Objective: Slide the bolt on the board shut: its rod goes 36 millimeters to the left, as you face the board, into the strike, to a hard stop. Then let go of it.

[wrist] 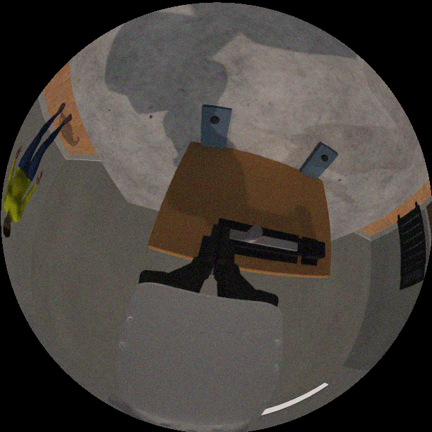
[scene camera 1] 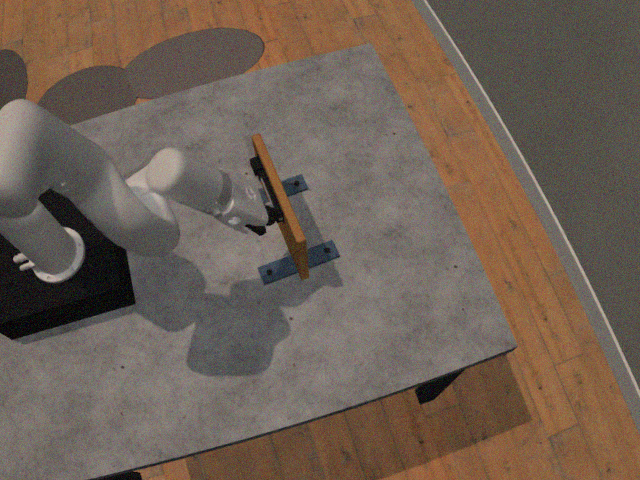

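Where they show: gripper, fingertip midpoint: (scene camera 1: 273, 218); arm's base, origin of the base link: (scene camera 1: 58, 255).
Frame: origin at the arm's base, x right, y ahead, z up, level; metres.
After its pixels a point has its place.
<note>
The orange-brown board (scene camera 1: 279, 193) @[y 0.475, x 0.088, z 0.086 m] (wrist: 200, 185) stands upright, upside down in the wrist view. The bolt's grey rod (wrist: 280, 243) lies in a black housing (wrist: 270, 256), with a round grey knob (wrist: 256, 232) sticking out. The black strike (scene camera 1: 255, 165) @[y 0.454, x -0.006, z 0.061 m] (wrist: 312, 249) is at the right end in the wrist view; the rod's end shows close beside it, and whether it is inside is unclear. My gripper (scene camera 1: 273, 213) @[y 0.449, x 0.119, z 0.059 m] (wrist: 218, 235) is shut and empty. Its tips are at the housing's end away from the strike, apart from the knob, and hide part of that end.
Two blue feet (scene camera 1: 279, 268) @[y 0.436, x 0.157, z -0.089 m] (wrist: 215, 132) with dark screws carry the board on the grey table (scene camera 1: 387, 289) @[y 0.629, x 0.281, z -0.097 m] (wrist: 290, 90). The robot's black base block (scene camera 1: 103, 279) @[y 0.087, x 0.090, z 0.000 m] is at the left in the scene view. A standing person (wrist: 19, 187) shows beyond the table.
</note>
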